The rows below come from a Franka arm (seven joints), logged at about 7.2 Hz.
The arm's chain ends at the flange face. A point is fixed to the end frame.
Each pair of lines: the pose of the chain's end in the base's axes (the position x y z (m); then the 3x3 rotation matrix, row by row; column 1 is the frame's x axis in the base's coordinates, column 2 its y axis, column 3 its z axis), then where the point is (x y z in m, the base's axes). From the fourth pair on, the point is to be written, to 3 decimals.
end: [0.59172, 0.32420, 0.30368], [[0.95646, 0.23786, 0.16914], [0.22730, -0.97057, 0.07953], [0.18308, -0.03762, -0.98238]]
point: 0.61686 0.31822 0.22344
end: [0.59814, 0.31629, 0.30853], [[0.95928, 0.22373, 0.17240], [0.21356, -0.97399, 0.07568], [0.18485, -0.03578, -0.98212]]
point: 0.62337 0.30983 0.22836
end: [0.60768, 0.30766, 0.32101], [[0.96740, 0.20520, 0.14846], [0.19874, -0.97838, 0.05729], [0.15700, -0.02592, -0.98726]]
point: 0.63072 0.29950 0.24033
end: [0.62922, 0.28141, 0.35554], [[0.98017, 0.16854, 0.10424], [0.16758, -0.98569, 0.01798], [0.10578, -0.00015, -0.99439]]
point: 0.648 0.270 0.274
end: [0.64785, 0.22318, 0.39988], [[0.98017, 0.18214, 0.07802], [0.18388, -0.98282, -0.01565], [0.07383, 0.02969, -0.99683]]
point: 0.665 0.209 0.319
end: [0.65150, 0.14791, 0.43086], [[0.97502, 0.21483, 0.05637], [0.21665, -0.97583, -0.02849], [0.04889, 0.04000, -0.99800]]
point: 0.667 0.133 0.349
